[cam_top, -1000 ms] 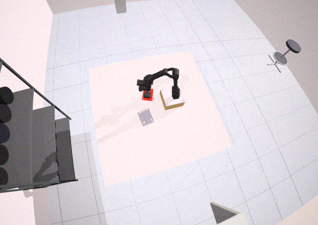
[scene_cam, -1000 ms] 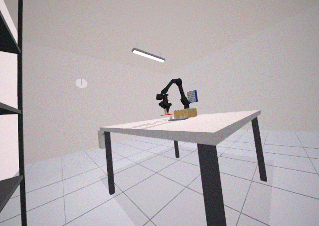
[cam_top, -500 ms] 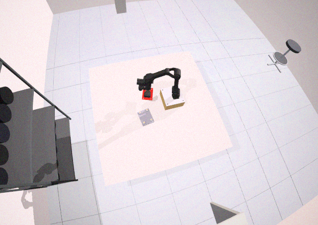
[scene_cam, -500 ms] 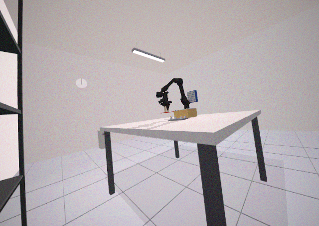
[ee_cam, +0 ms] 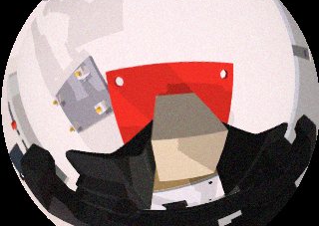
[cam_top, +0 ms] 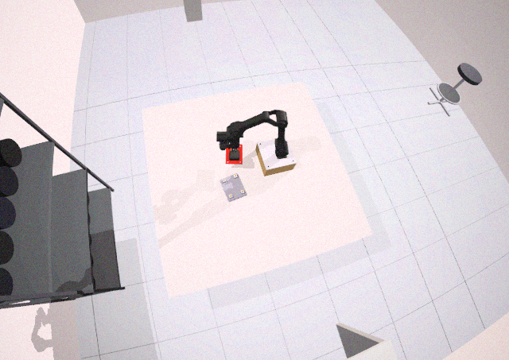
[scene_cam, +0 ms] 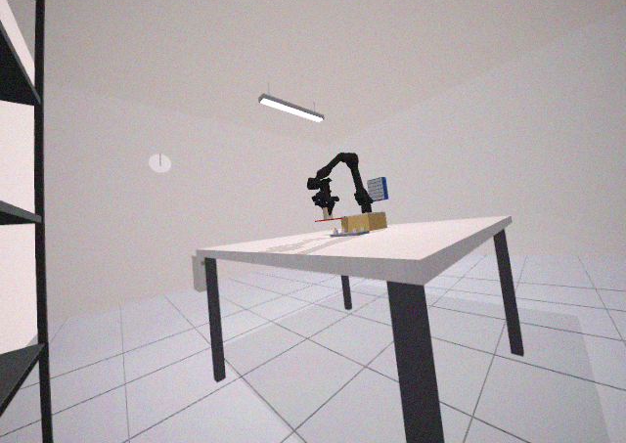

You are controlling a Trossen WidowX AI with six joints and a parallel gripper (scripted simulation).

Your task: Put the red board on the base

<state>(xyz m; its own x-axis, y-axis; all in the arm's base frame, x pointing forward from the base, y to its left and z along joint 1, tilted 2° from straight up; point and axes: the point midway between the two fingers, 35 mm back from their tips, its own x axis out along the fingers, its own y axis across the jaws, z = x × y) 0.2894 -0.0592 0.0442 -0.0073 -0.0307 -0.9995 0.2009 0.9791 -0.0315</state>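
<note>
My gripper tip is 40 mm short of the grey base, 190 mm to the right of it and 110 mm above it. Round my gripper tip: red board: right at my gripper tip.
</note>
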